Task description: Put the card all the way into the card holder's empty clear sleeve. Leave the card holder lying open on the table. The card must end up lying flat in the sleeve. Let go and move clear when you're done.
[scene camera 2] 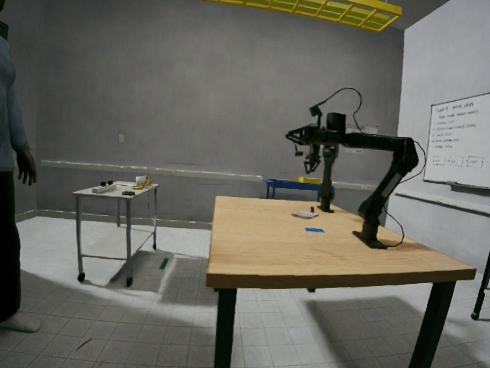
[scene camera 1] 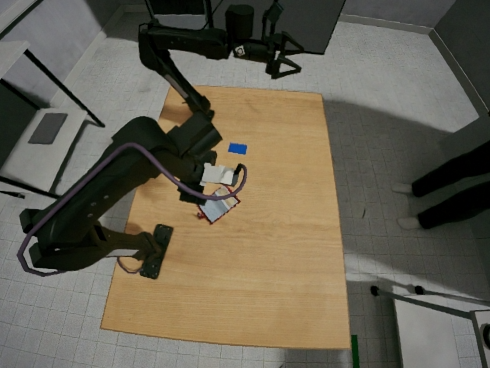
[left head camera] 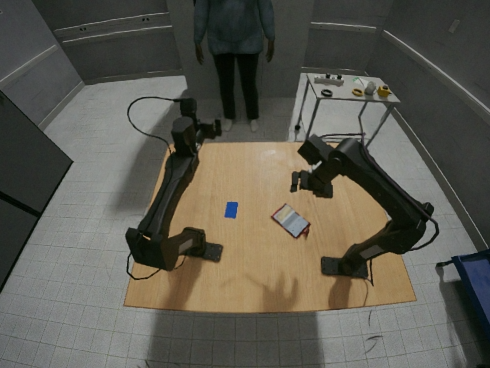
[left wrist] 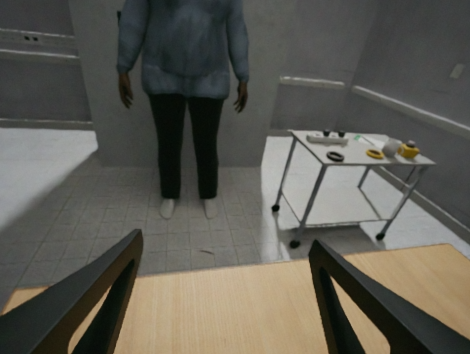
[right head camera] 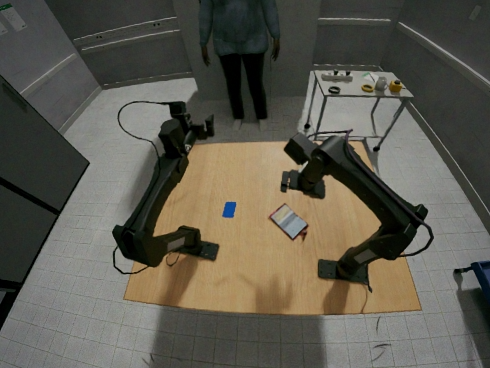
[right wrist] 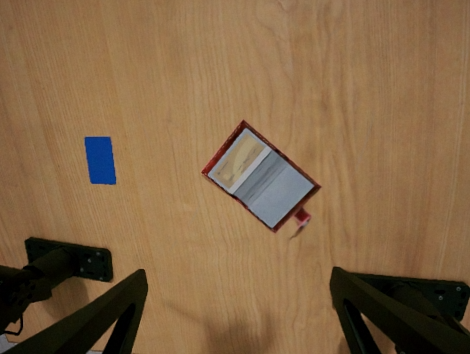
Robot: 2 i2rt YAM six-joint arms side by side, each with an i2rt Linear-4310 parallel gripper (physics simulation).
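The blue card [left head camera: 231, 210] [right head camera: 229, 209] [scene camera 1: 237, 148] [scene camera 2: 314, 230] [right wrist: 100, 160] lies flat on the table. The red-edged card holder [left head camera: 290, 220] [right head camera: 288, 221] [scene camera 1: 219, 204] [scene camera 2: 305, 214] [right wrist: 261, 176] lies open on the table, to the right of the card in the right wrist view. One half shows a tan insert, the other a plain pale sleeve; a red tab sticks out beside the pale half. My right gripper [right wrist: 239, 277] is open and empty, pointing down high above the table. My left gripper [scene camera 1: 300, 57] [left wrist: 229, 242] is open and empty, raised level near the table's far left edge in the left head view.
The wooden table [left head camera: 250, 280] [scene camera 1: 280, 300] carries both arm bases [right wrist: 75, 260] [right wrist: 425, 295]. A person [left head camera: 235, 30] [left wrist: 187, 55] stands beyond its far edge. A wheeled cart [left head camera: 355, 92] [left wrist: 350, 162] with small items stands at the far right in the left head view.
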